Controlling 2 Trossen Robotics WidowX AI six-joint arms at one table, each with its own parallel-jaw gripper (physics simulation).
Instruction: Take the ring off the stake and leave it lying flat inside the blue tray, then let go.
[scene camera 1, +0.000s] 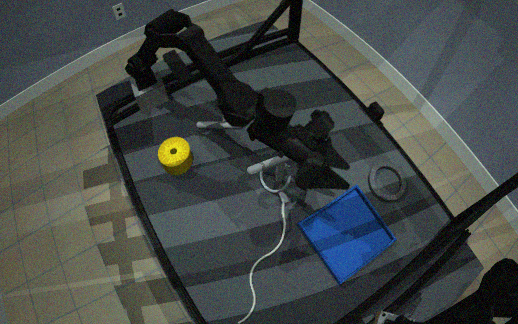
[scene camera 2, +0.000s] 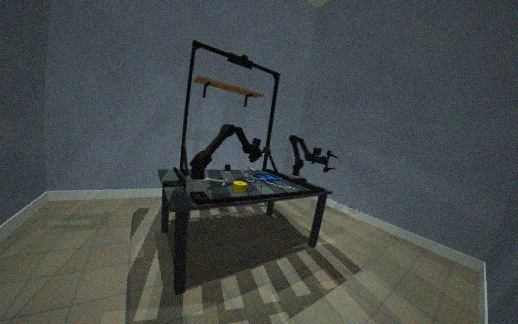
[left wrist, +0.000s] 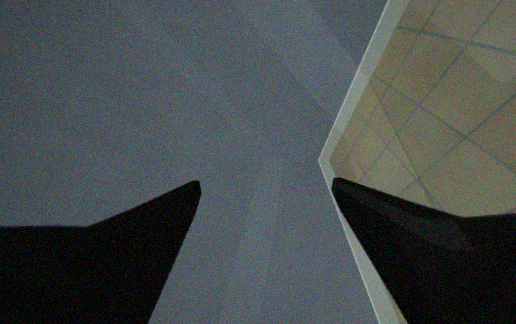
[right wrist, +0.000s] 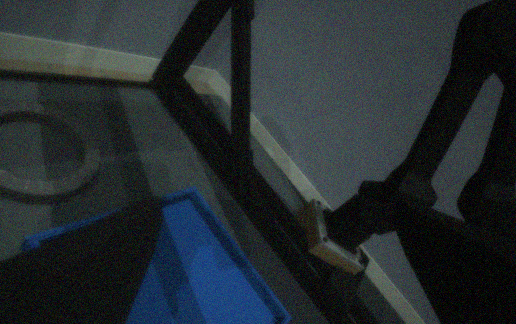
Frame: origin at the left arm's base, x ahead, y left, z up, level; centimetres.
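Seen in the pictures: left gripper, fingertip midpoint: (scene camera 2: 337, 163) (left wrist: 266, 185); right gripper, fingertip midpoint: (scene camera 1: 348, 177) (scene camera 2: 263, 156) (right wrist: 280, 210); left arm's base, link origin: (scene camera 2: 295, 175) (right wrist: 338, 231); right arm's base, link origin: (scene camera 1: 145, 80) (scene camera 2: 196, 178).
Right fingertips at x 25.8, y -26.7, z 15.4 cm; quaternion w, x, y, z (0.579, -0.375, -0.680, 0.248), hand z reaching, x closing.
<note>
Pixels of each thing's middle, then the offset from my right fingertips to it. "spot": a spot on its surface instead.
- thin white ring, surface spot: (scene camera 1: 267, 188) spot: dx +17.1, dy -0.2, dz -19.3 cm
- short grey stake, body centre: (scene camera 1: 273, 176) dx +16.7, dy -2.8, dz -17.4 cm
- white cord, surface spot: (scene camera 1: 282, 234) spot: dx +9.1, dy +9.9, dz -19.2 cm
- blue tray, body centre: (right wrist: 179, 292) (scene camera 1: 349, 233) (scene camera 2: 266, 177) dx -6.8, dy +4.1, dz -18.9 cm
- yellow spool, body centre: (scene camera 1: 175, 156) (scene camera 2: 239, 186) dx +43.1, dy +1.4, dz -17.5 cm
A thin white ring (scene camera 1: 267, 188) sits around a short grey stake (scene camera 1: 279, 173) near the middle of the table. A white cord (scene camera 1: 281, 234) runs from it toward the front edge. The blue tray (scene camera 1: 351, 234) (scene camera 2: 265, 176) (right wrist: 202, 267) lies empty to the right of the stake. My right gripper (scene camera 1: 346, 176) (scene camera 2: 260, 151) is open and empty. It hangs above the table just right of the stake, over the tray's back corner. My left gripper (scene camera 2: 331, 162) (left wrist: 266, 185) is open and empty. It is out beyond the table's right edge, facing the wall.
A yellow spool (scene camera 1: 175, 155) (scene camera 2: 240, 186) stands at the left. A dark grey ring (scene camera 1: 387, 182) lies flat right of the tray. Two white pegs (scene camera 1: 264, 164) (scene camera 1: 214, 125) lie near the right arm. A black frame (scene camera 2: 188, 106) with a wooden shelf (scene camera 2: 227, 86) rises at the back.
</note>
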